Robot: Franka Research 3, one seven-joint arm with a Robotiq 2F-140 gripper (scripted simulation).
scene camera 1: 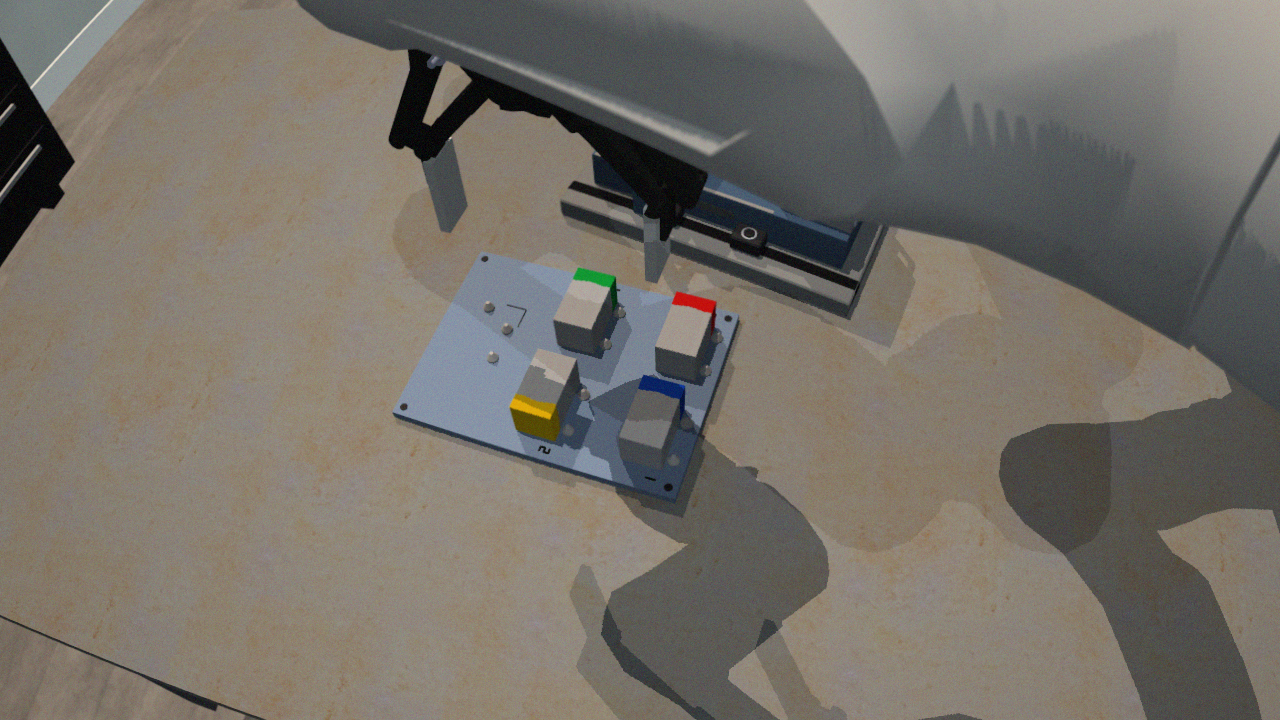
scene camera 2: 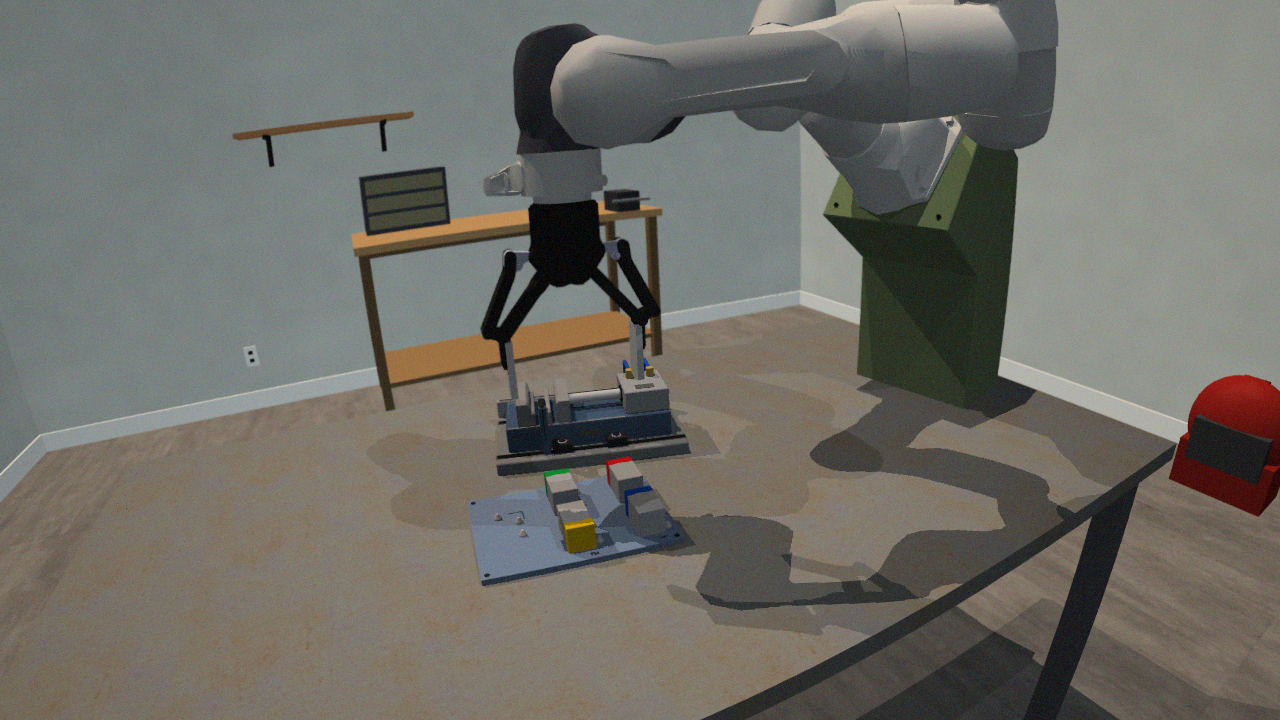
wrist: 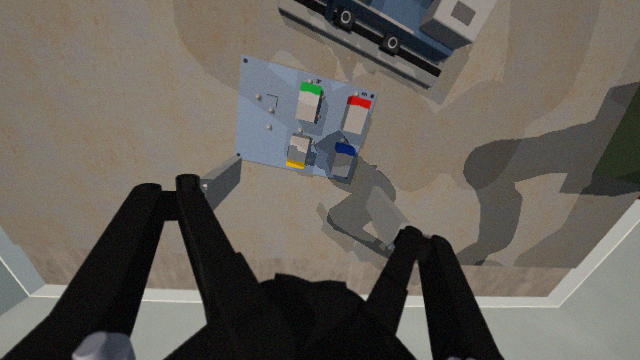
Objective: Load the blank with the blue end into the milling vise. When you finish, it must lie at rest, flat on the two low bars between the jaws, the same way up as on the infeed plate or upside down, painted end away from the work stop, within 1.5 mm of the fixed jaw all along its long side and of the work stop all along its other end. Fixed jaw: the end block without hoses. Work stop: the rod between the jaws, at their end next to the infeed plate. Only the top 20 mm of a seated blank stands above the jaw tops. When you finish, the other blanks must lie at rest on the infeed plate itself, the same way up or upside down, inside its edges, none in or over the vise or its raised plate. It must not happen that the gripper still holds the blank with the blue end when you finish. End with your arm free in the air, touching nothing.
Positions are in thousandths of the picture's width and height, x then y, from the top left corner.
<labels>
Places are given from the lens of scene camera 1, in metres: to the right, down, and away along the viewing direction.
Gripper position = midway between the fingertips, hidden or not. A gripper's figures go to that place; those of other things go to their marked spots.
my gripper (scene camera 1: 431,334): -0.06, -0.08, 0.59
red-ended blank (scene camera 1: 531,488): 0.03, -0.01, 0.73
yellow-ended blank (scene camera 1: 421,566): -0.08, 0.04, 0.71
green-ended blank (scene camera 1: 454,444): -0.05, -0.03, 0.75
</labels>
